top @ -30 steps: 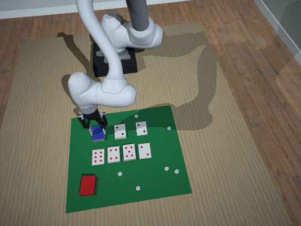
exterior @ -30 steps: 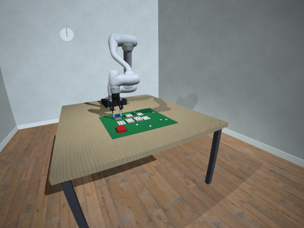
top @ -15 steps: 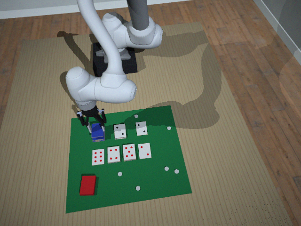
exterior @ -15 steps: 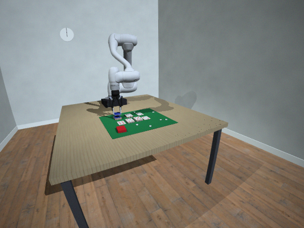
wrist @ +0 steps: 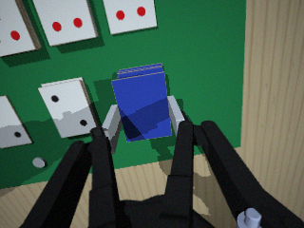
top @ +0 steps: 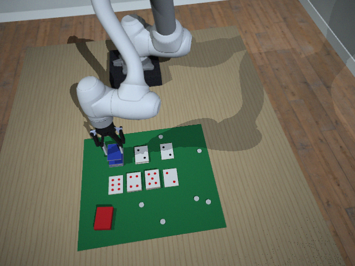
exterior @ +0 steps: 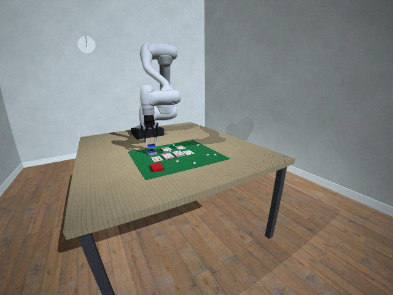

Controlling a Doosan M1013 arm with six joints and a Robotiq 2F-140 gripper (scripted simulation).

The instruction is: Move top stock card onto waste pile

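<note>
My hand is 24 cm to the right of the black-pip card, 9 cm above it and 3 cm short of it. The rest, counted from my hand: red block (28 cm ahead, 9 cm to the right, 8 cm below).
</note>
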